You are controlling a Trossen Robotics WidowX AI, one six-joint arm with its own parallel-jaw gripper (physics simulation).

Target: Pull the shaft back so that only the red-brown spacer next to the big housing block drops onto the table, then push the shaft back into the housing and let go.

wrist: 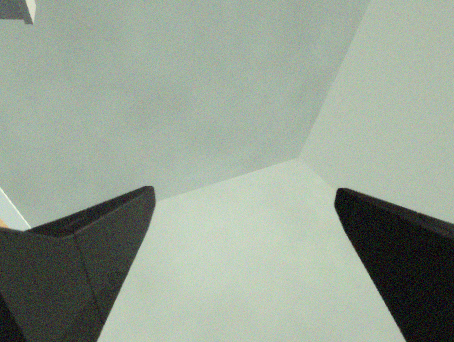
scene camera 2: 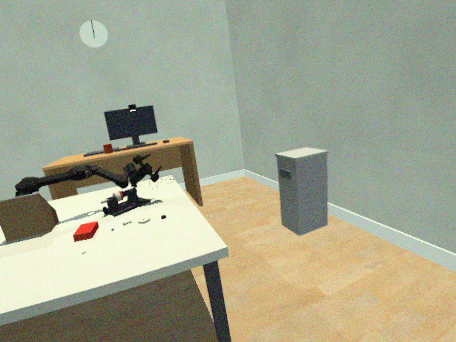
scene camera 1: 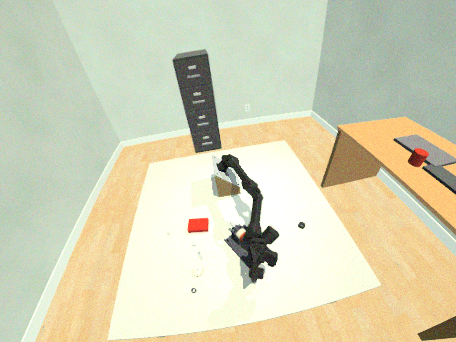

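Seen in the pictures: gripper, fingertip midpoint: (wrist: 245,195) (scene camera 2: 156,159) (scene camera 1: 253,272); arm's base, link origin: (scene camera 2: 22,202) (scene camera 1: 220,168).
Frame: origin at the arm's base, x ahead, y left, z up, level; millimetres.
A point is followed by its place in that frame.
Note:
The dark fixture (scene camera 1: 236,247) (scene camera 2: 125,207) stands on the white table (scene camera 1: 165,200) @[y -439, x -14, z -170 mm] (scene camera 2: 150,257) @[y -644, x 499, z -170 mm], close beside the arm's wrist in scene camera 1. A cream round part (scene camera 1: 240,233) @[y -27, x 466, z -65 mm] (scene camera 2: 117,195) @[y -42, x 461, z -78 mm] with a reddish band at its side sits in it. The housing block (scene camera 2: 130,193) is the taller dark part at the fixture's right in scene camera 2. The shaft and separate spacers are too small to tell apart, and the arm hides part of them in scene camera 1. My gripper (scene camera 2: 154,163) @[y -52, x 714, z 74 mm] (wrist: 245,195) @[y -52, x 714, z 74 mm] is open and empty, raised above the table beyond the fixture. The fixture does not show in the wrist view.
A red box (scene camera 1: 198,225) @[y -237, x 292, z -140 mm] (scene camera 2: 86,231) @[y -285, x 286, z -141 mm], a pale disc (scene camera 1: 197,271) @[y -295, x 556, z -161 mm] (scene camera 2: 144,220) @[y -319, x 544, z -158 mm] and a small dark ring (scene camera 1: 193,290) @[y -336, x 635, z -163 mm] (scene camera 2: 163,217) @[y -340, x 632, z -164 mm] lie on the table. A black round part (scene camera 1: 301,225) @[y 332, x 499, z -154 mm] lies on the arm's other side. A brown block (scene camera 1: 226,187) @[y -1, x 106, z -85 mm] (scene camera 2: 27,217) @[y -51, x 14, z -69 mm] stands near the arm's base.

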